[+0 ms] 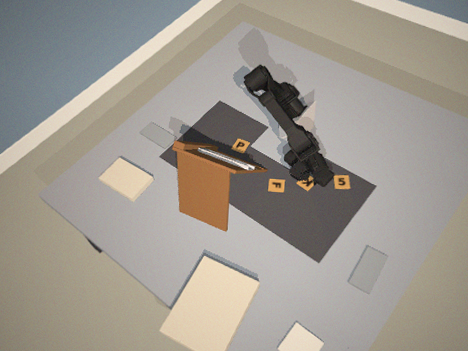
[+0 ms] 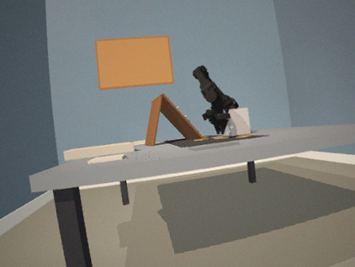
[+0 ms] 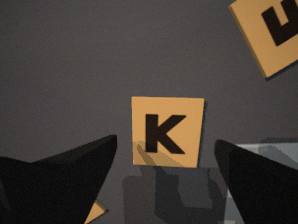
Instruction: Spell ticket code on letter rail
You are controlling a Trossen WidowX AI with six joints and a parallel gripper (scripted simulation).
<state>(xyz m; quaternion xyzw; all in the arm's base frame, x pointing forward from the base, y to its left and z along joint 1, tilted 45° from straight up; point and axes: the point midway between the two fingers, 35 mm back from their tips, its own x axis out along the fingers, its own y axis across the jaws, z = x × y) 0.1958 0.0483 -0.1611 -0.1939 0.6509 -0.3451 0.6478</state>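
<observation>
The k tile lies 2 cm below my gripper tip. The rest, counted from my gripper tip: white ticket (9 cm ahead, 22 cm to the right, 6 cm above); then f tile (7 cm ahead, 9 cm to the right, 2 cm below); then dark mat (17 cm to the right, 2 cm below).
</observation>
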